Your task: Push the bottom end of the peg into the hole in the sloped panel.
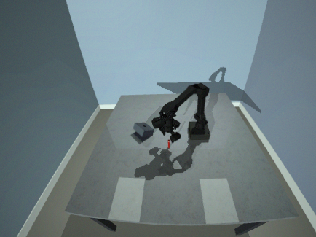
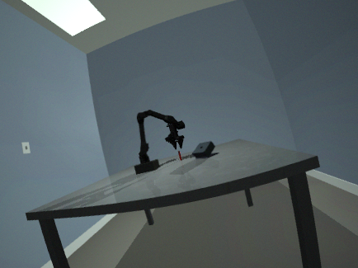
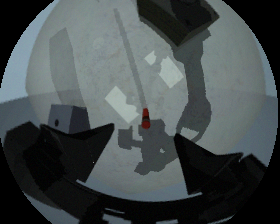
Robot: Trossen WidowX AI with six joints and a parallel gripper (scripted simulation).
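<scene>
Right now the thin red peg is 40 mm below my gripper tip. Round my gripper tip: dark sloped panel 190 mm ahead, 160 mm to the right, 40 mm below.
</scene>
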